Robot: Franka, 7 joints.
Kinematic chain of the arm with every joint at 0, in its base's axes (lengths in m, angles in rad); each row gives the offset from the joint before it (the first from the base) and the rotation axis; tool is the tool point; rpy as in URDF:
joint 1: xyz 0 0 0.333 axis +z
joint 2: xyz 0 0 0 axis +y
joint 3: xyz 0 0 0.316 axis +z
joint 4: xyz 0.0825 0 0 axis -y
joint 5: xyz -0.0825 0 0.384 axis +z
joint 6: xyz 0 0 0 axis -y
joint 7: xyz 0.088 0 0 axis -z
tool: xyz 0 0 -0.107 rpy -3.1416 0 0
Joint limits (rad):
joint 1: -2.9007..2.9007
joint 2: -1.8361..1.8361
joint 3: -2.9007..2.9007
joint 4: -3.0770..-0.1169
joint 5: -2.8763..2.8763
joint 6: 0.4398..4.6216
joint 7: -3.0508..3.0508
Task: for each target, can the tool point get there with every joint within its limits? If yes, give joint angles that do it. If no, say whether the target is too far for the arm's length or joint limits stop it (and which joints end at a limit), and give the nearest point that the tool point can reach.
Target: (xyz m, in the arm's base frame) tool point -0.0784 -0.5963 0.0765
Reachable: yes | joints -0.7196 1.3774 -0.9023 -1.9626 0.6841 3.2406 0.2194
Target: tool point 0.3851 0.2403 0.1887
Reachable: yes | joints 1.8731 1.3335 -1.4880 -2.3708 1.6937 1.2064 1.7603
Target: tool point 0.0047 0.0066 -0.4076
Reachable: no: joint limits stop it (at a limit: joint 2) | nearest point 0.0319 0.0448 -0.3092 | short by 0.109 m
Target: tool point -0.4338 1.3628 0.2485
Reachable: no: too far | nearest point -0.2598 0.8161 0.2824 | short by 0.575 m
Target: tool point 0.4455 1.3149 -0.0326
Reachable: no: too far | nearest point 0.2662 0.7857 0.1145 | short by 0.578 m
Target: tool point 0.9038 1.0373 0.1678
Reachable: no: too far | nearest point 0.5596 0.6422 0.2307 | short by 0.528 m
